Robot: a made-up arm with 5 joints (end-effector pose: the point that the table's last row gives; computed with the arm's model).
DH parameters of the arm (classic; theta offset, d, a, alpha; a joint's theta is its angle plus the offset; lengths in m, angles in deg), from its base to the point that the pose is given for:
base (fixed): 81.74 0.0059 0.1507 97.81
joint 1: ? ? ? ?
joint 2: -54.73 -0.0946 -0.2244 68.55
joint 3: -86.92 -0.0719 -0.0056 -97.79
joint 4: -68.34 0.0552 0.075 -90
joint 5: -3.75 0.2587 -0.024 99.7
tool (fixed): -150.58 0.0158 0 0
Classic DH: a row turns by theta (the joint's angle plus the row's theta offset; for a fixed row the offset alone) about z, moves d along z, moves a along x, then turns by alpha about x.
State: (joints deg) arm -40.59 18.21 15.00 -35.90 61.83
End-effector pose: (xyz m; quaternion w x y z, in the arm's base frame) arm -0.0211 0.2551 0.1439 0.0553 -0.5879 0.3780 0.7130
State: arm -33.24 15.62 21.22 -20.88 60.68
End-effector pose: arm 0.0058 0.2145 0.0965 0.0839 -0.4979 0.4203 0.7539
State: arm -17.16 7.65 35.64 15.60 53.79
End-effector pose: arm 0.0154 0.1480 -0.0636 0.0583 -0.3040 0.5155 0.7991
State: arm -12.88 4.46 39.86 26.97 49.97
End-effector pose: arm 0.0045 0.1384 -0.1179 0.0233 -0.2599 0.5452 0.7966
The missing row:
joint 1: -46.92 -0.3043 -0.0094 168.65
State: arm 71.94 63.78 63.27 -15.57 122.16
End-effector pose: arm -0.1446 0.1964 0.0640 0.0733 -0.0944 -0.2281 0.9663
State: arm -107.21 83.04 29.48 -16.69 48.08
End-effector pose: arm -0.0316 0.1993 -0.0558 0.6316 0.2277 -0.7129 0.2023
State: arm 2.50 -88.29 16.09 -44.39 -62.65
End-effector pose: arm -0.0395 0.0731 -0.0635 0.7024 -0.2334 0.4695 0.4813
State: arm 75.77 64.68 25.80 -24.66 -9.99
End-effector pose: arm -0.0294 0.0674 0.0851 0.3807 -0.6293 0.5088 0.4473
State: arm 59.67 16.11 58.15 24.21 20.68
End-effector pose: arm -0.0228 0.2797 -0.0688 0.1512 -0.5241 0.2705 0.7933
